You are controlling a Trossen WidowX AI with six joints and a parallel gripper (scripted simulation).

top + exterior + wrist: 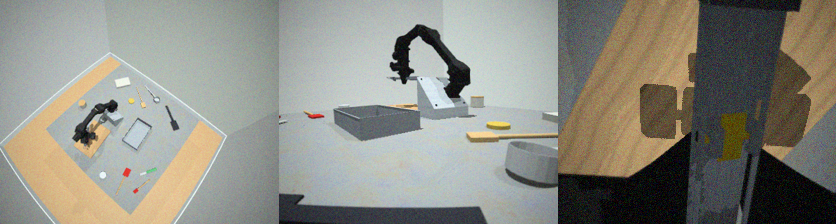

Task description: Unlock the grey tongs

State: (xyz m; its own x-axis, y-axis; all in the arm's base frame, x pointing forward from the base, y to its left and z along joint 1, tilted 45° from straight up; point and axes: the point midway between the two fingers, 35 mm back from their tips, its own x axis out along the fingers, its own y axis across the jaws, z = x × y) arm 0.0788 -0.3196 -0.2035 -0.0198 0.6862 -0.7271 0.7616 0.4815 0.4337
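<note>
Now: the yellow lock piece 40 mm above my gripper tip, 20 mm to the right of it and 10 mm ahead of it. Round my gripper tip: tan jar 410 mm behind, 210 mm to the left, 120 mm below; wooden board 150 mm below, 30 mm to the left, 20 mm behind; grey roasting tin 400 mm to the left, 300 mm ahead, 120 mm below.
</note>
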